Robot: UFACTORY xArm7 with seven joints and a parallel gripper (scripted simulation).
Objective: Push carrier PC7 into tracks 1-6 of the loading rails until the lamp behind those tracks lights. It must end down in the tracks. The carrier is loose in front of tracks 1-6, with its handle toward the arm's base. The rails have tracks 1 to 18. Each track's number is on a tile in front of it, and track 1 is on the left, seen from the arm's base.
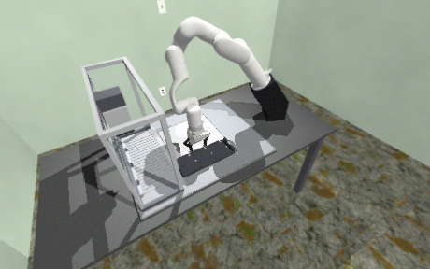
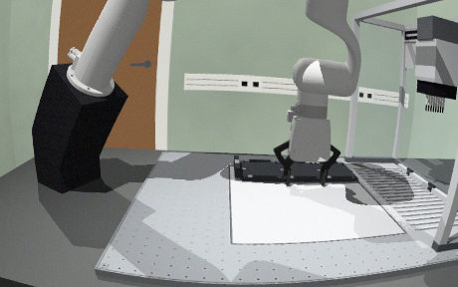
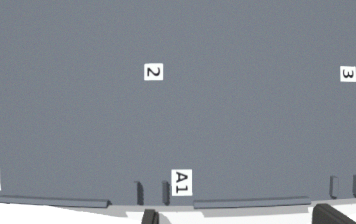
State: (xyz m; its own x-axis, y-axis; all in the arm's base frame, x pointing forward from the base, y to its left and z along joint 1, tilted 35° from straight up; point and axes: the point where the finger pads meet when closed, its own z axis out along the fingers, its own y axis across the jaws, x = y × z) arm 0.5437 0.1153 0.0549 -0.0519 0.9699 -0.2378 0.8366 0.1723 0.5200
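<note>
The carrier PC7 lies 90 mm to the left of my hand. Round my hand: pipetting head: 340 mm ahead, 50 mm to the right, 330 mm above; then frame post: 220 mm ahead, 340 mm to the right, 230 mm above.
</note>
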